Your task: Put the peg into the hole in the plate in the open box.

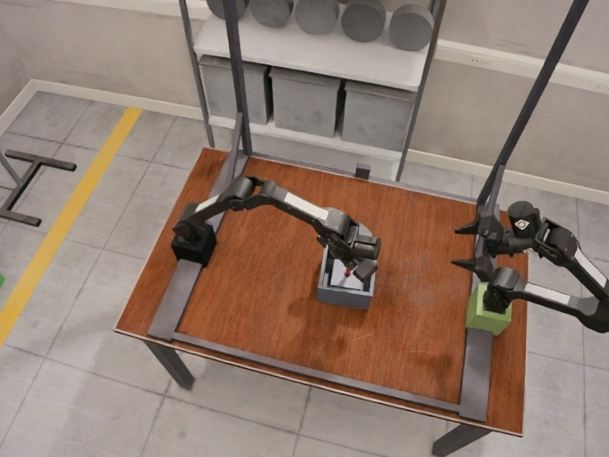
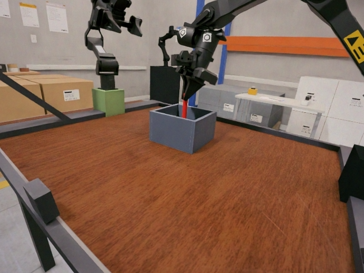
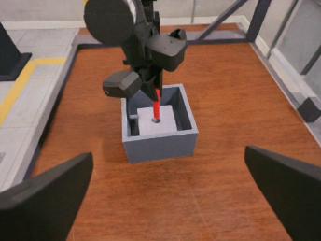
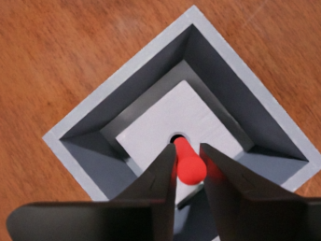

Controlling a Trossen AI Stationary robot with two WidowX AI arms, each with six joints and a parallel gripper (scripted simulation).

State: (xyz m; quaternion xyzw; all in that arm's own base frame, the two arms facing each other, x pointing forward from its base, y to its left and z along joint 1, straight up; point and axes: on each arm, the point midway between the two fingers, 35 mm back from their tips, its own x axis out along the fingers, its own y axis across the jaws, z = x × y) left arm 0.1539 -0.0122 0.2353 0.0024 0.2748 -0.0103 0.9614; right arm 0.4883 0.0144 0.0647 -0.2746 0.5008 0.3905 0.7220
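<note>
Now: the red peg 50 mm below my right hand. Round my right hand: plate 120 mm below; grey box 140 mm below.
</note>
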